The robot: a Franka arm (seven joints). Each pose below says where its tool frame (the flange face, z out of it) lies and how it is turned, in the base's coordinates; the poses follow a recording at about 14 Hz.
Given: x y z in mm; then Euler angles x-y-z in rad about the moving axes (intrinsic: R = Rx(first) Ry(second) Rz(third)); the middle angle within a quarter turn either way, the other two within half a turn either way.
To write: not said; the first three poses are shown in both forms.
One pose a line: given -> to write
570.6 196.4 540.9 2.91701 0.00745 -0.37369 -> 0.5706 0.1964 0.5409; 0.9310 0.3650 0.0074; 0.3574 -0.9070 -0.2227; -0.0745 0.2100 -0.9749
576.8 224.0 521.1 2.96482 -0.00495 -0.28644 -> 0.5768 0.2240 0.5211; 0.9592 0.2825 -0.0049; 0.2773 -0.9446 -0.1759; -0.0544 0.1673 -0.9844
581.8 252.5 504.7 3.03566 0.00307 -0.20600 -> 0.5818 0.2525 0.5047; 0.9789 0.2045 0.0031; 0.2037 -0.9733 -0.1057; -0.0186 0.1041 -0.9944
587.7 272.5 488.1 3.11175 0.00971 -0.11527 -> 0.5877 0.2725 0.4881; 0.9933 0.1150 0.0097; 0.1153 -0.9929 -0.0298; 0.0062 0.0308 -0.9995
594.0 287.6 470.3 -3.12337 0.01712 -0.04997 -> 0.5940 0.2876 0.4703; 0.9986 0.0499 0.0171; 0.0496 -0.9986 0.0182; 0.0180 -0.0173 -0.9997
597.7 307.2 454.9 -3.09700 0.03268 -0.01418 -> 0.5977 0.3072 0.4549; 0.9994 0.0142 0.0327; 0.0127 -0.9989 0.0446; 0.0333 -0.0441 -0.9985
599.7 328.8 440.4 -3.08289 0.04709 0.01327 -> 0.5997 0.3288 0.4404; 0.9988 -0.0133 0.0471; -0.0160 -0.9982 0.0586; 0.0462 -0.0593 -0.9972
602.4 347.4 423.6 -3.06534 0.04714 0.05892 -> 0.6024 0.3474 0.4236; 0.9972 -0.0588 0.0471; -0.0623 -0.9952 0.0761; 0.0424 -0.0788 -0.9960
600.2 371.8 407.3 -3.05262 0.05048 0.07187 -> 0.6002 0.3718 0.4073; 0.9961 -0.0717 0.0505; -0.0760 -0.9932 0.0887; 0.0437 -0.0922 -0.9948
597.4 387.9 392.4 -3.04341 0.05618 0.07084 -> 0.5974 0.3879 0.3924; 0.9959 -0.0707 0.0562; -0.0759 -0.9923 0.0979; 0.0488 -0.1017 -0.9936
